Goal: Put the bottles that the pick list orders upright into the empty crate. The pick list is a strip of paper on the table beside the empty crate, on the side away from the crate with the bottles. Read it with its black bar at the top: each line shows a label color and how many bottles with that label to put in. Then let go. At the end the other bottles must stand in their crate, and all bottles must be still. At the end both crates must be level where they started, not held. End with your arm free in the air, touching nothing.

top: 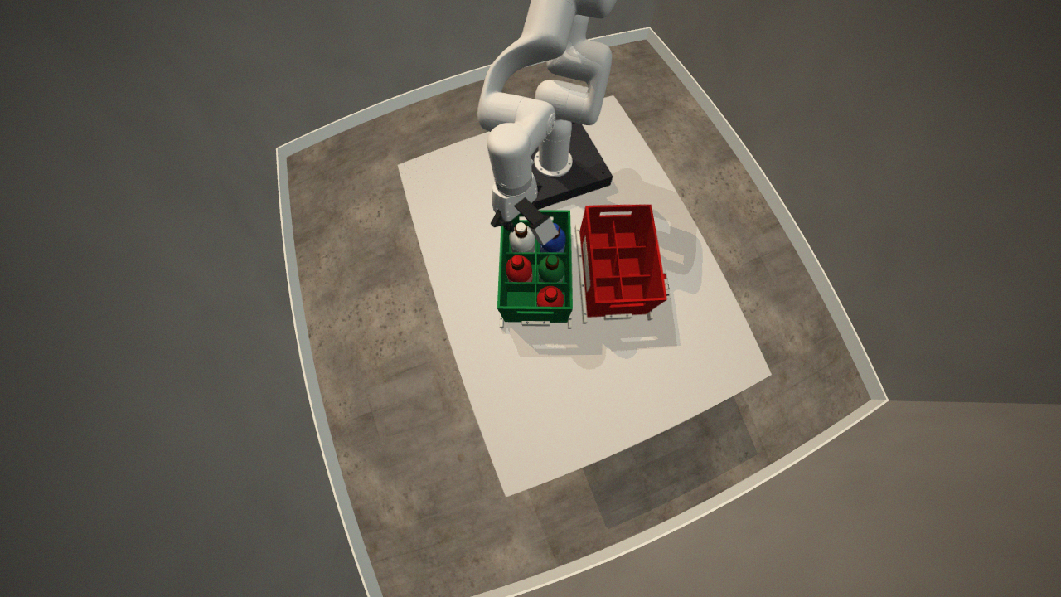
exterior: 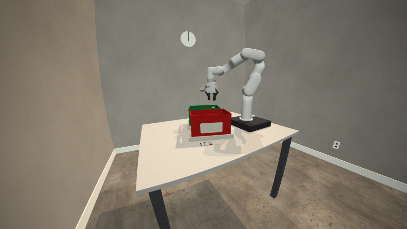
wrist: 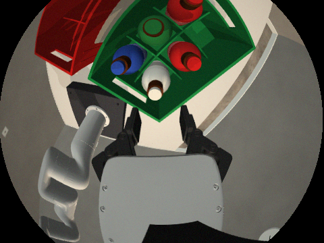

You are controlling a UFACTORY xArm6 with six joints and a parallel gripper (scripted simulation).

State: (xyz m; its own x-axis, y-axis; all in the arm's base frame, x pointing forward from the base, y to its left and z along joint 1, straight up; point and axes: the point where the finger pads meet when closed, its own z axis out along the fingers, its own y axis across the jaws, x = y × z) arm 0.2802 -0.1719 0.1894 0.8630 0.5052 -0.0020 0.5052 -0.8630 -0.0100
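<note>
Right now my hand is 10 mm past the white bottle and 160 mm above it. The rest, counted from my hand: green bottle 100 mm ahead, 60 mm to the left, 160 mm below; then blue bottle 10 mm ahead, 90 mm to the left, 160 mm below; then green crate 90 mm ahead, 20 mm to the left, 160 mm below.
</note>
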